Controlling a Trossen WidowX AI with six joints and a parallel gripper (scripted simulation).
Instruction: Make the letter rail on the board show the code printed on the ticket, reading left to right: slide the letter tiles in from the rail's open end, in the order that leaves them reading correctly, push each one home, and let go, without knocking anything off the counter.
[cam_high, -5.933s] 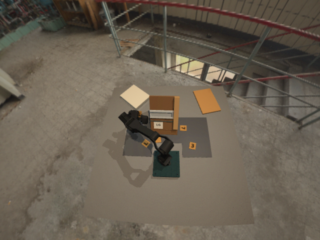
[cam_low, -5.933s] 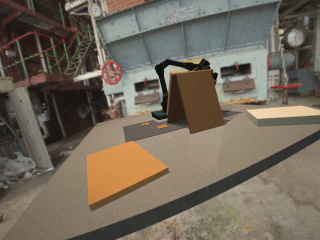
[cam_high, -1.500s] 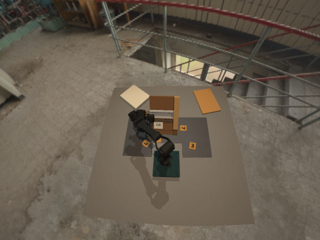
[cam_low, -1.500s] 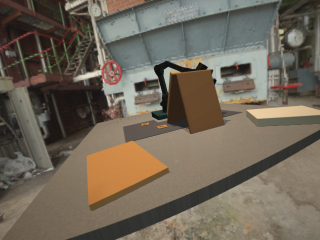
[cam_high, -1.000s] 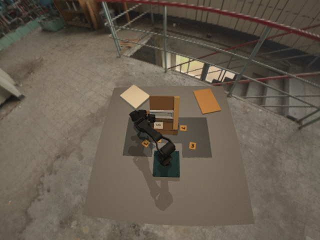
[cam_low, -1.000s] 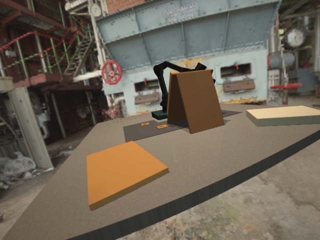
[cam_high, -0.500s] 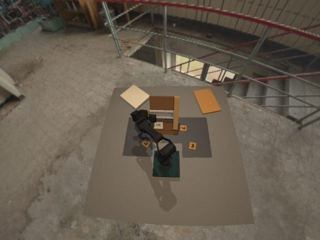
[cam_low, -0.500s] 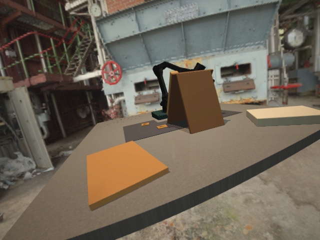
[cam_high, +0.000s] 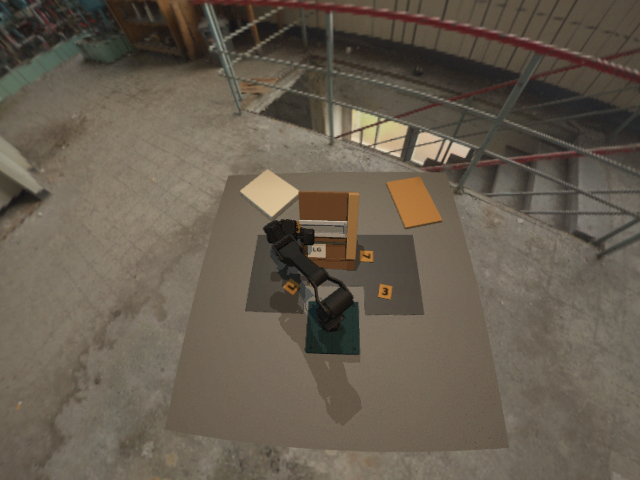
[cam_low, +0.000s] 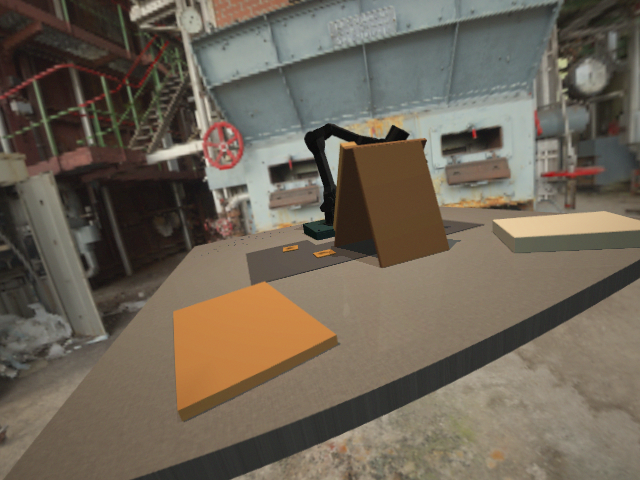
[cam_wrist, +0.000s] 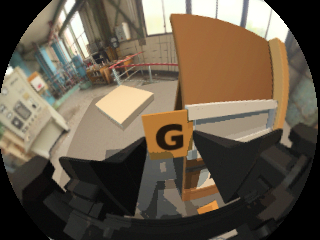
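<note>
The white ticket is 70 mm behind my gripper tip, 80 mm to the right of it and 90 mm below it. The rest, counted from my gripper tip: orange tile marked l 200 mm behind, 60 mm to the left, 170 mm below; orange tile marked g right at my gripper tip; dark mat 190 mm behind, 130 mm to the right, 170 mm below.
</note>
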